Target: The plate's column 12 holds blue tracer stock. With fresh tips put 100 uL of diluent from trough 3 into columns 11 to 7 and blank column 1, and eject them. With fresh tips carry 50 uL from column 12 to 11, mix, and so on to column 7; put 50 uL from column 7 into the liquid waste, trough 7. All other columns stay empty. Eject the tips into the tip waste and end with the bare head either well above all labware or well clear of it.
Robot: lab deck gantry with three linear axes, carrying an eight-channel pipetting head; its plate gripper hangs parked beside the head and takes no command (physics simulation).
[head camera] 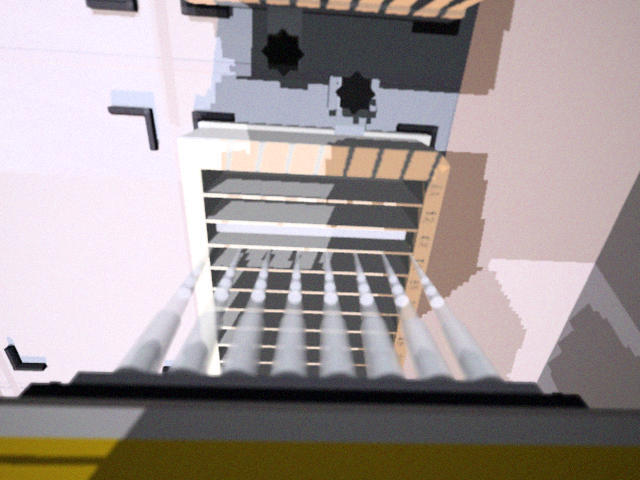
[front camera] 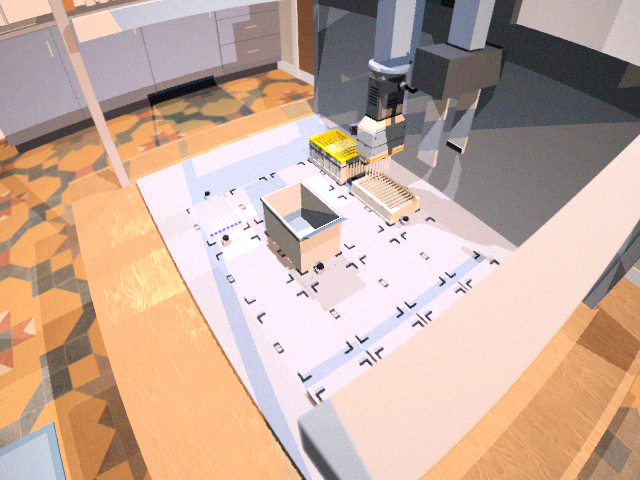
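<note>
The pipetting head [front camera: 381,136] carries a row of eight clear tips [front camera: 377,166] [head camera: 312,330]. They hang above the trough block [front camera: 385,197] [head camera: 192,217], their ends apart in the air; which trough lies exactly below them I cannot tell. Liquid in the tips cannot be made out. The pale plate [front camera: 222,210] lies at the left of the front view, with one row of blue wells [front camera: 225,228] along its near side; its other wells look pale. The yellow tip rack [front camera: 334,145] stands beside the head. The parked plate gripper [front camera: 445,155] hangs open and empty, right of the head.
The open, tall waste bin [front camera: 320,253] stands between the plate and the trough block, its rim well above the plate. Black corner brackets mark deck positions. A broad pale beam [front camera: 480,310] crosses the near right of the front view.
</note>
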